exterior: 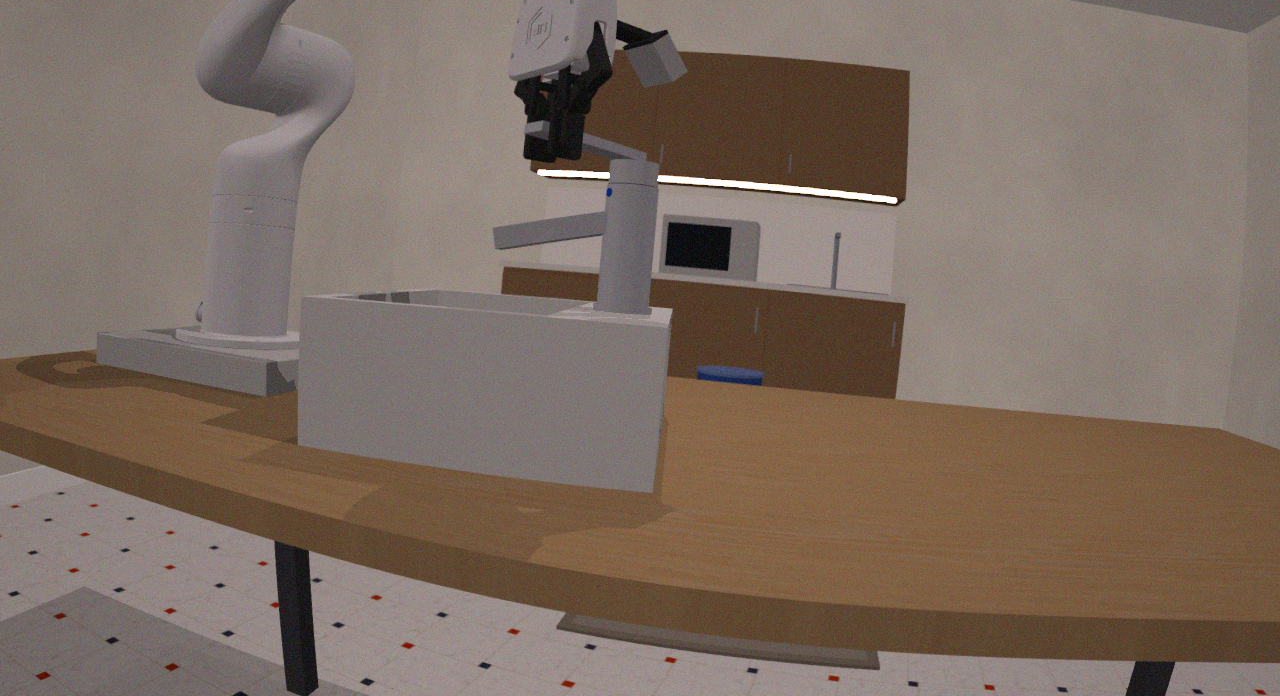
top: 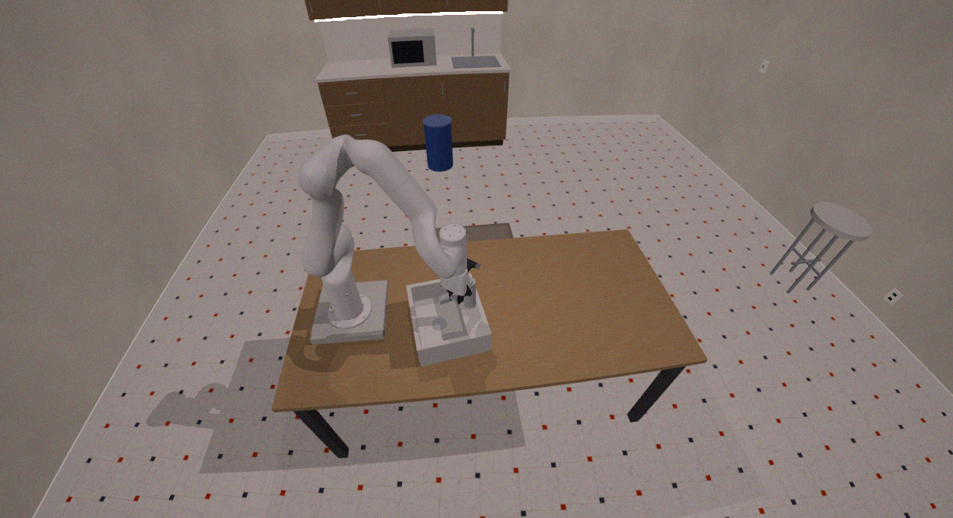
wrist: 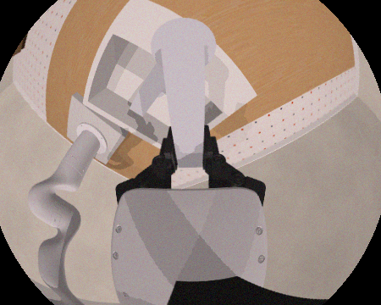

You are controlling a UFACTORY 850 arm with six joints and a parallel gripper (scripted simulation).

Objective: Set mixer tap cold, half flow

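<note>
Right now the flat lever is 30 mm ahead of my hand and 30 mm to the left of it. Round my hand: white sink basin (50 mm behind, 70 mm to the left, 230 mm below).
</note>
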